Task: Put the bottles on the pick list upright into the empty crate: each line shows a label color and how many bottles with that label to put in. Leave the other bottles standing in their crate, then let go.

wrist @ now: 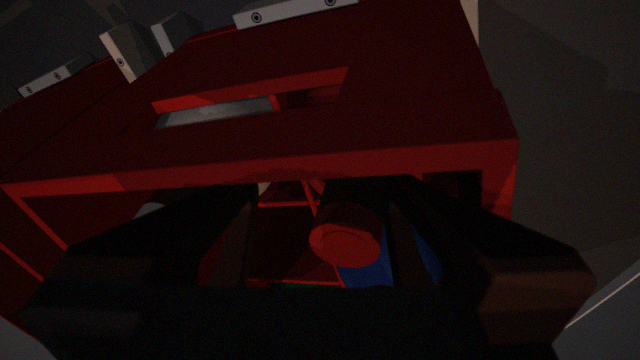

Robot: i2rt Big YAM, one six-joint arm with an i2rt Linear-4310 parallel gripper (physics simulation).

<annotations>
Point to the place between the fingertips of my gripper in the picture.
320, 178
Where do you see a blue bottle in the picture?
At 378, 274
</annotations>
